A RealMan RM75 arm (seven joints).
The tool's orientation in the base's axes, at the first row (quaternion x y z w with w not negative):
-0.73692 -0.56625 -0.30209 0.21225
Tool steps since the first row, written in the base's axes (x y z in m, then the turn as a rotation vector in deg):
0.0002 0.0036 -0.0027 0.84 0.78 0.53
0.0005 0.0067 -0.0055 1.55 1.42 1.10
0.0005 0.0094 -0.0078 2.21 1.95 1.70
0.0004 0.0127 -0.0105 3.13 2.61 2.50
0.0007 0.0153 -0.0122 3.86 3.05 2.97
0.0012 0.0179 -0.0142 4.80 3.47 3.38
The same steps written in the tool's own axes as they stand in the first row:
0.0007 -0.0009 0.0044 1.06 0.61 0.30
0.0010 -0.0015 0.0085 2.03 1.14 0.45
0.0014 -0.0023 0.0119 2.93 1.65 0.49
0.0018 -0.0033 0.0160 4.11 2.39 0.53
0.0026 -0.0038 0.0190 4.87 2.98 0.63
0.0031 -0.0041 0.0223 5.61 3.79 0.80

